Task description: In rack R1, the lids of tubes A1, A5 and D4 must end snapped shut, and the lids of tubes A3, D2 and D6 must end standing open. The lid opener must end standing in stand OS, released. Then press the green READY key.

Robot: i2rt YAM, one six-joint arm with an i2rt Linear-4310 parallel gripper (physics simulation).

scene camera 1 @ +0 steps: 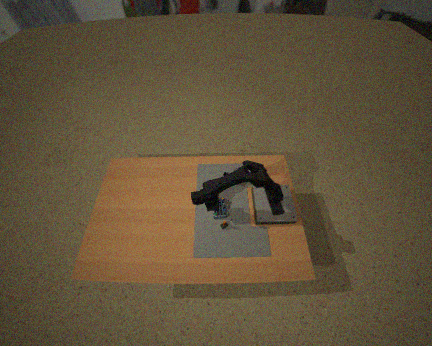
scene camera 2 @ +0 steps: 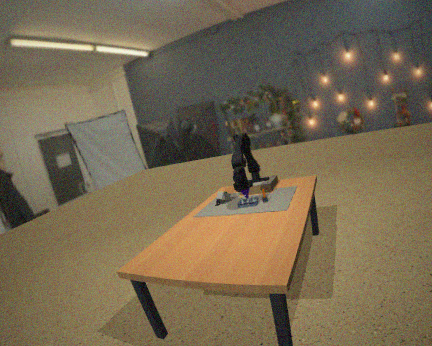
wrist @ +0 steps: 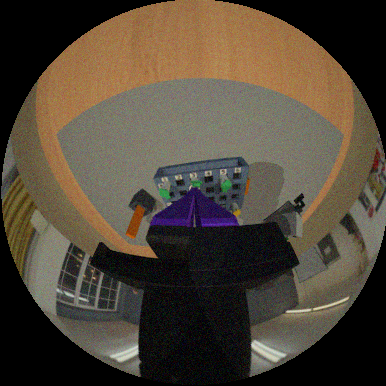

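Pixels of known places: gripper, between the fingertips: [scene camera 1: 214, 207] [scene camera 2: 247, 198] [wrist: 194, 191]; arm's base, origin of its link: [scene camera 1: 273, 199] [scene camera 2: 256, 181].
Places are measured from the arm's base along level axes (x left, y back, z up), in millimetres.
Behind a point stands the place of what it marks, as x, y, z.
Blue rack R1 [scene camera 1: 220, 217] @(37, -348, -53) [scene camera 2: 247, 203] @(-22, -380, -41) [wrist: 202, 165] @(-30, -384, -53) stands on the grey mat. In the wrist view, green lids A1 [wrist: 164, 192] @(21, -377, -13) and A5 [wrist: 226, 185] @(-55, -374, -13) look shut on their tubes; green lid A3 [wrist: 196, 184] @(-21, -389, -4) appears to stand open, partly covered by the fingertips. A yellow lid [wrist: 237, 213] @(-74, -313, -13) shows at the rack's lower right; whether it is shut is unclear. The purple fingers hide D2 and D4. The lid opener's orange handle [scene camera 2: 264, 192] @(97, -340, 3) [wrist: 135, 222] @(87, -337, 1) stands up from dark stand OS [scene camera 1: 224, 225] @(97, -335, -28) [wrist: 142, 201] @(81, -346, -36). My gripper [wrist: 194, 191] @(-16, -376, -8) is shut and empty, above the rack near A3.
A grey device [wrist: 287, 219] @(-212, -238, -19) with a black bracket [wrist: 299, 201] @(-268, -253, -51) is right of the rack in the wrist view; a bit of green shows under it. An orange piece [wrist: 247, 186] @(-95, -345, -37) shows at the rack's right side. The arm's grey base plate [scene camera 1: 262, 218] @(104, -106, 2) lies on the table [scene camera 1: 145, 220] @(-25, -825, -64).
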